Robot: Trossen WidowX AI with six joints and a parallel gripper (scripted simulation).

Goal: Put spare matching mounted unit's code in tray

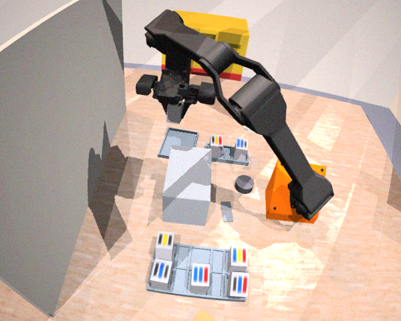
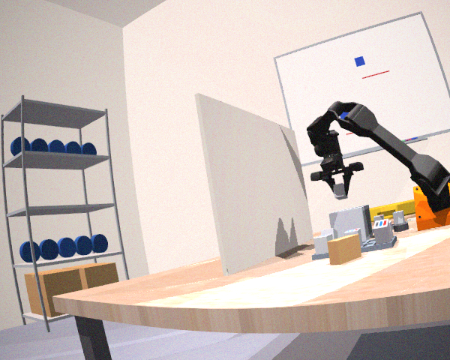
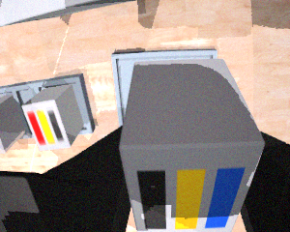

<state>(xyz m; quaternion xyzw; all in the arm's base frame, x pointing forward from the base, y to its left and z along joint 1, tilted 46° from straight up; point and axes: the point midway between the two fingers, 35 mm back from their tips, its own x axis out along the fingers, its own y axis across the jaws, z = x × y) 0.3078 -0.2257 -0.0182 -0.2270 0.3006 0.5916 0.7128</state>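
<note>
Right now the grey tray is 10 mm behind my gripper tip, 50 mm to the right of it and 140 mm below it. The rest, counted from my gripper tip: grey mounted unit 40 mm behind, 150 mm to the left, 90 mm below; grey spare block 30 mm above; small rack 150 mm behind, 20 mm to the right, 130 mm below.
</note>
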